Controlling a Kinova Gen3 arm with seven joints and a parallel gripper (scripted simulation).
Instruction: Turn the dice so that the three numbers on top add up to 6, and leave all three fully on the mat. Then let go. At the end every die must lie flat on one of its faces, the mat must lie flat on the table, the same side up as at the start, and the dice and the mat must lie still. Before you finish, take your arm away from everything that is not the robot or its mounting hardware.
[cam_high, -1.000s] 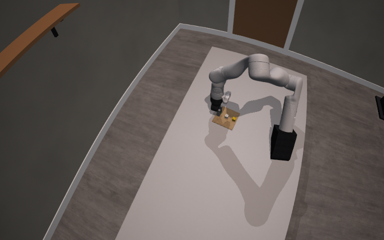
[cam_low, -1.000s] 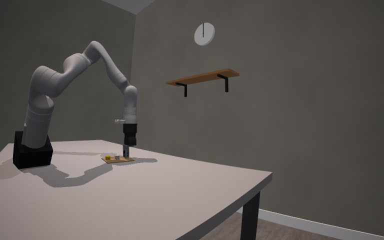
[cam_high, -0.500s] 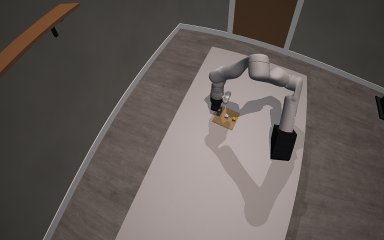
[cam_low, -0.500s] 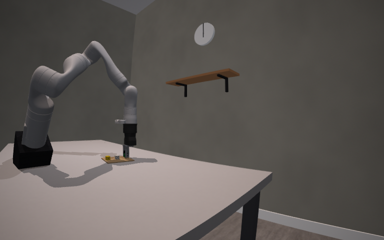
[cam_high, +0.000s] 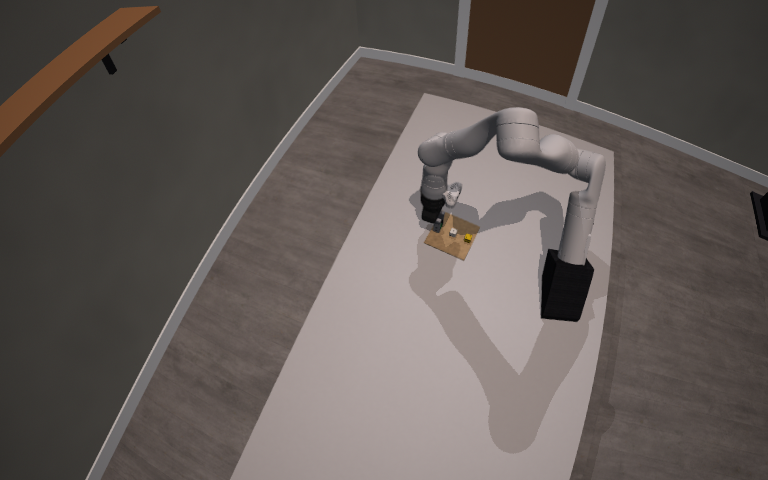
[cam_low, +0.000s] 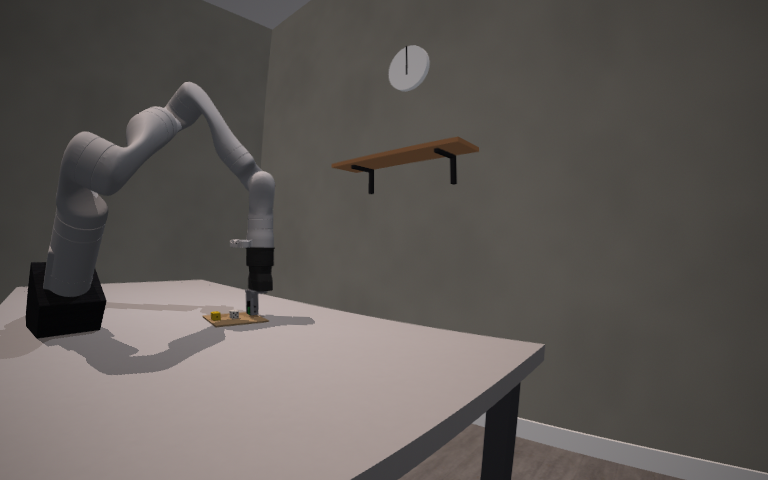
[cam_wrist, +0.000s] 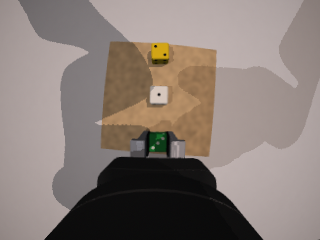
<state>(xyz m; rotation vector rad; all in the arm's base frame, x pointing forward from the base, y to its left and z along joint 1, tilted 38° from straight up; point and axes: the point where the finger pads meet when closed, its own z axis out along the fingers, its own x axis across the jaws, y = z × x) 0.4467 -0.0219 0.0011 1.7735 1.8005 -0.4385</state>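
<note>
My gripper is now 10 mm above the green die. The rest, counted from my hand: yellow die: 100 mm behind, 10 mm below; tan mat: 50 mm behind, 30 mm below; white die: 50 mm behind, 10 mm below.
</note>
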